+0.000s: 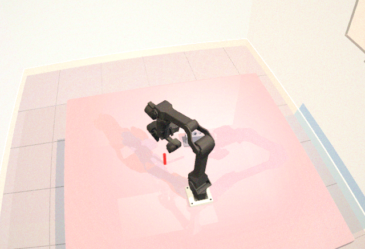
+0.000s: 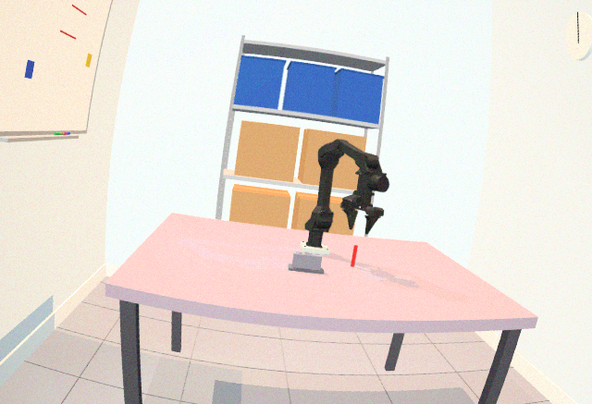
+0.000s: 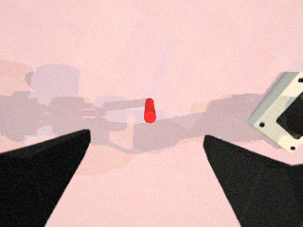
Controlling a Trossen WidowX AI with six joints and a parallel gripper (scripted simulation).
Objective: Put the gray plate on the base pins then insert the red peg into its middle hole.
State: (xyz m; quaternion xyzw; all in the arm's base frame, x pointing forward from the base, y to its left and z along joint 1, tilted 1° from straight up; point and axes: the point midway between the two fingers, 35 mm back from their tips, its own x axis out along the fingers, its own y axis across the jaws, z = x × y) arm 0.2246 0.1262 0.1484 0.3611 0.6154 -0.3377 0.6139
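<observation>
The red peg is 90 mm below my gripper tip. The rest, counted from my gripper tip: flat gray base: 120 mm ahead, 180 mm to the right, 120 mm below; then gray plate: 120 mm ahead, 180 mm to the right, 90 mm below.
</observation>
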